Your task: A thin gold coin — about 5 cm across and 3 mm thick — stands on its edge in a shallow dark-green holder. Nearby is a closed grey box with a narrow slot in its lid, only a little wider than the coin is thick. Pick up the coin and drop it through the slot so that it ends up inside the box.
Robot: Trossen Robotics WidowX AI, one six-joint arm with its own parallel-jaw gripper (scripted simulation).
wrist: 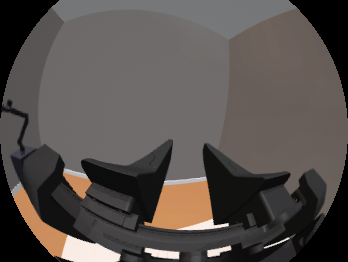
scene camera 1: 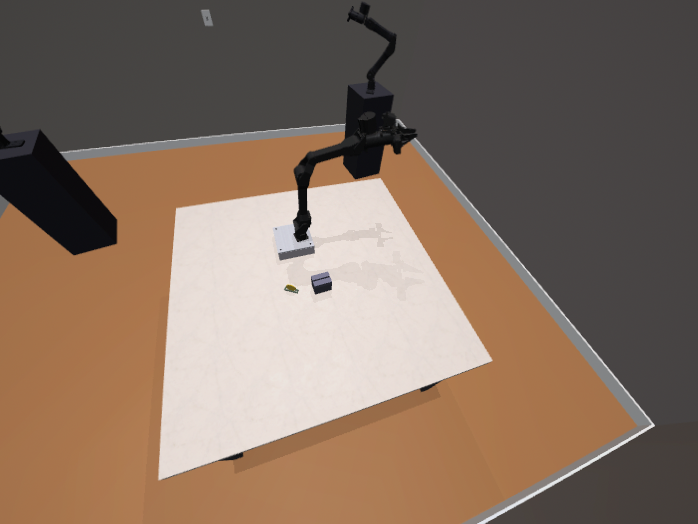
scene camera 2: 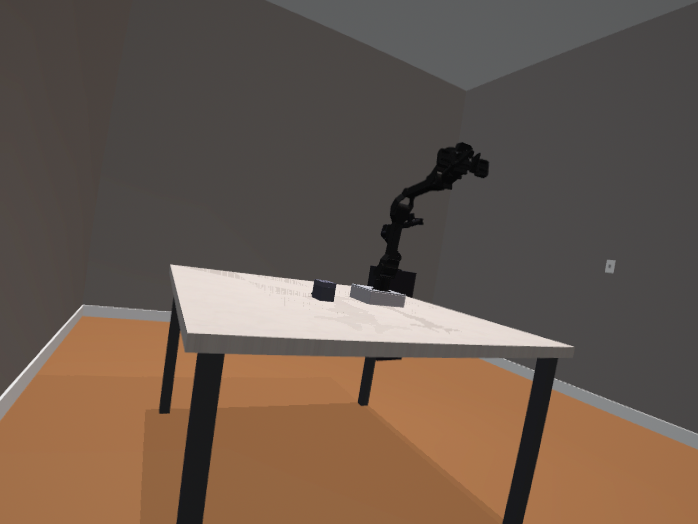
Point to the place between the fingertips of my gripper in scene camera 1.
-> At 416, 132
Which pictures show my gripper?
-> The wrist view, scene camera 1 and scene camera 2: all of them.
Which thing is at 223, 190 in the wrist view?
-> My gripper.
